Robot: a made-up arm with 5 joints. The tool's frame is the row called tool.
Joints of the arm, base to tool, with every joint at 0 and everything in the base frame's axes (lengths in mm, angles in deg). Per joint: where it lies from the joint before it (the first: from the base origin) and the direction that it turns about. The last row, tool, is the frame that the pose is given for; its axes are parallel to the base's.
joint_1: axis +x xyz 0 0 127
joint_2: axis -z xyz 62 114 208
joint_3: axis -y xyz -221 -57 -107
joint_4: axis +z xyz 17 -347 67
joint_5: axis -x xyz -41 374 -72
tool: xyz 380 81 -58
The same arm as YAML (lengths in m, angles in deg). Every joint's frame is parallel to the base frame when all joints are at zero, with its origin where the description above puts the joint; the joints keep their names.
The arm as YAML. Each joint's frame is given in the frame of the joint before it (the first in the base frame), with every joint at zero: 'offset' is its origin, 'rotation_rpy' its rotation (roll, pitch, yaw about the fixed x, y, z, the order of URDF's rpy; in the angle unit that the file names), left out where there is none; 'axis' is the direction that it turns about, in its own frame. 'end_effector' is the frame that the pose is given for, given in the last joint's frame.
length_unit: m
angle_unit: deg
chain:
  - id: joint_1
    offset: [0.0, 0.0, 0.127]
    axis: "+x"
  - id: joint_2
    offset: [0.062, 0.114, 0.208]
    axis: "-z"
  - id: joint_3
    offset: [-0.221, -0.057, -0.107]
    axis: "-y"
  - id: joint_4
    offset: [0.017, -0.347, 0.067]
    axis: "+z"
  - id: joint_5
    offset: [-0.041, 0.374, -0.072]
    axis: "-x"
end_effector:
  offset: [0.38, 0.081, -0.058]

